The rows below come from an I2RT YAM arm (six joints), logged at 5 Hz.
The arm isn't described. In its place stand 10 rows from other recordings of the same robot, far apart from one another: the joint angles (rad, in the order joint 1, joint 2, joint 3, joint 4, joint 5, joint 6), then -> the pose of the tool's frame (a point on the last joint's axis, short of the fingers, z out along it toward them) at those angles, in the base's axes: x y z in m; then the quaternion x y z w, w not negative.
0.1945, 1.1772, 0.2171, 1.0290, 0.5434, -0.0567 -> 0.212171 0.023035 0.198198 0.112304 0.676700 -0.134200 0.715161
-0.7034, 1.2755, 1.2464, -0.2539, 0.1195, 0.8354 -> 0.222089 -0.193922 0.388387 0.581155 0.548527 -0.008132 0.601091
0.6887, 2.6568, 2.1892, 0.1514, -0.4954, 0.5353 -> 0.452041 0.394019 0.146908 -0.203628 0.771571 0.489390 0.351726
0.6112, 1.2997, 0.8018, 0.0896, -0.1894, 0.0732 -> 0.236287 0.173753 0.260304 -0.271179 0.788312 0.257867 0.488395
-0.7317, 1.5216, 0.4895, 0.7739, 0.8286, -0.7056 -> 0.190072 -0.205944 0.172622 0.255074 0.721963 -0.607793 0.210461
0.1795, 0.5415, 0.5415, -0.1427, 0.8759, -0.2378 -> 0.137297 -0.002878 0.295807 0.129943 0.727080 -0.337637 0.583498
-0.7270, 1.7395, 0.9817, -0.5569, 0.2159, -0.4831 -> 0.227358 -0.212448 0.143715 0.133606 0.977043 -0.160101 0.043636
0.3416, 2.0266, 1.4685, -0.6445, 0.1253, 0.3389 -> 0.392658 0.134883 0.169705 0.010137 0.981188 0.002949 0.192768
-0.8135, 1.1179, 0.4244, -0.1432, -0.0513, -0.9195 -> 0.141902 -0.147453 0.159079 -0.058621 0.931286 -0.257887 0.250529
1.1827, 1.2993, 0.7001, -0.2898, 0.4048, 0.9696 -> 0.108573 0.228522 0.196340 -0.031356 0.925128 0.198315 0.322220
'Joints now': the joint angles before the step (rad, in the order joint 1, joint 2, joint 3, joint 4, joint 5, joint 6). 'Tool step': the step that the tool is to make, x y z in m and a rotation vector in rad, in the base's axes. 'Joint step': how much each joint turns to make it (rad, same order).
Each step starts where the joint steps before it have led.
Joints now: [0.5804, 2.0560, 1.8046, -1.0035, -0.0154, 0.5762]
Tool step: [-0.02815, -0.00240, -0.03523, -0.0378, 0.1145, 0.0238]
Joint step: [0.0305, -0.0393, -0.1854, 0.0306, -0.0301, 0.0149]
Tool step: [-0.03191, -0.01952, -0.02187, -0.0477, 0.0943, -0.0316]
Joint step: [0.0054, -0.0821, -0.1988, 0.0141, -0.0096, 0.0389]
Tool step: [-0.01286, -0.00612, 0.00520, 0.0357, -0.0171, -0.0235]
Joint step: [0.0053, -0.0705, -0.0759, 0.0420, -0.0157, 0.0309]
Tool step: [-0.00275, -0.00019, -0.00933, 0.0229, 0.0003, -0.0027]
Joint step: [0.0023, -0.0031, -0.0439, 0.0545, -0.0179, 0.0076]
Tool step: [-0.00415, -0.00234, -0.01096, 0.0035, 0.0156, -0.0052]
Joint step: [0.0004, 0.0008, -0.0446, 0.0355, -0.0110, 0.0073]
